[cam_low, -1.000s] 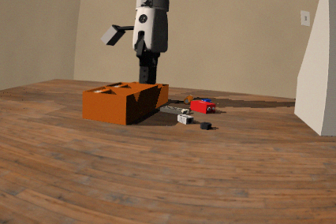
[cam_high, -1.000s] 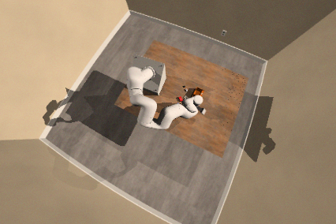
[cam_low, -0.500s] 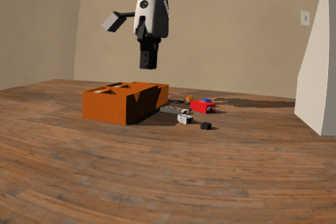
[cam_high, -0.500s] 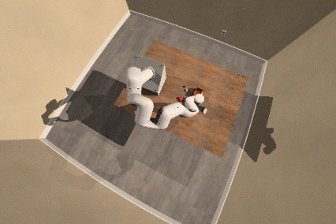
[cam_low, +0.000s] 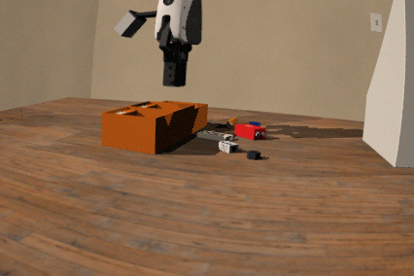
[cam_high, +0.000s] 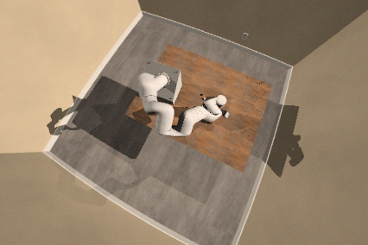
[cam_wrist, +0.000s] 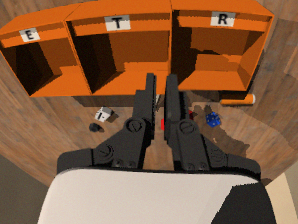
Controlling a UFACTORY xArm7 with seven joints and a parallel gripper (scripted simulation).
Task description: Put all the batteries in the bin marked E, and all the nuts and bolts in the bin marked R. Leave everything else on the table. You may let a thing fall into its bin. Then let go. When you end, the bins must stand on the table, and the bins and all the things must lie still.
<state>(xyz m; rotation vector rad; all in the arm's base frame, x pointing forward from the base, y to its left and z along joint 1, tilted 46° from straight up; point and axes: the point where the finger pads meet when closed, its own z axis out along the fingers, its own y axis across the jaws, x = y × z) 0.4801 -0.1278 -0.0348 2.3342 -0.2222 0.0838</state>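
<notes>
Right now my hand is 1 cm short of the orange bin, 3 cm to the right of it and 7 cm above it. Round my hand: blue piece (13 cm behind, 6 cm to the right, 9 cm below); orange cylindrical battery (9 cm behind, 10 cm to the right, 9 cm below); red block (14 cm behind, 9 cm below).
</notes>
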